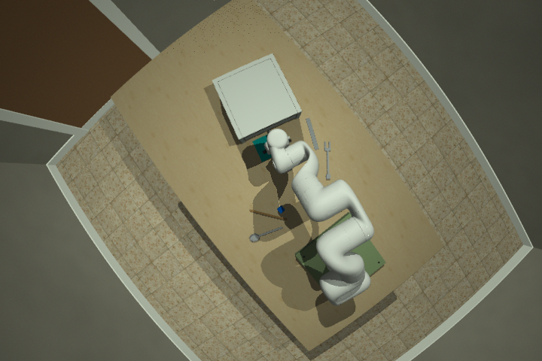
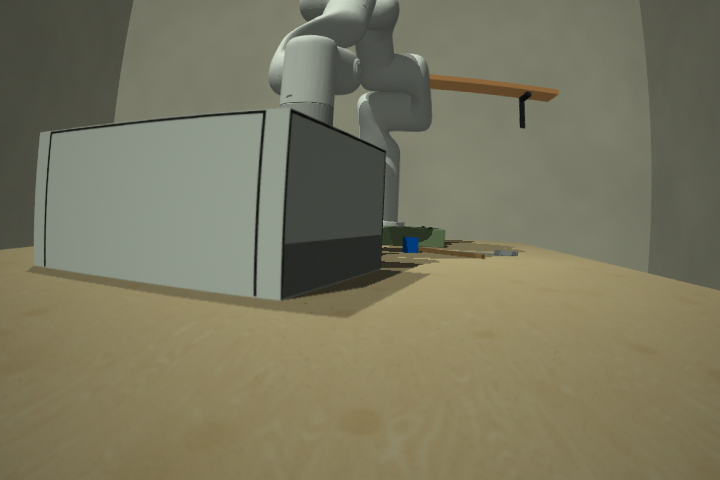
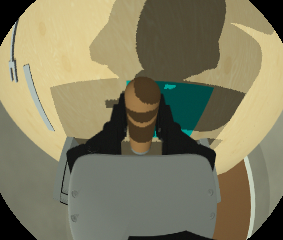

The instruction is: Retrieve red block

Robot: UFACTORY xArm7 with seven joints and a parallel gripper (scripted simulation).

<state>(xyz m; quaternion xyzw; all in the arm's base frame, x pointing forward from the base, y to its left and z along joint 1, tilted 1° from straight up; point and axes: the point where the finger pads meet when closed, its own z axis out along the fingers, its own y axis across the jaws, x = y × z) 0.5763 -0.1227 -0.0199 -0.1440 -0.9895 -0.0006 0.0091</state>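
The teal square lies 30 mm ahead of my hand, 30 mm to the left of it and 20 mm below it. Round my hand: grey bar (50 mm behind, 170 mm to the right, 20 mm below); then red block (210 mm ahead, 30 mm to the right, 10 mm below); then hook tool (140 mm ahead, 10 mm below).
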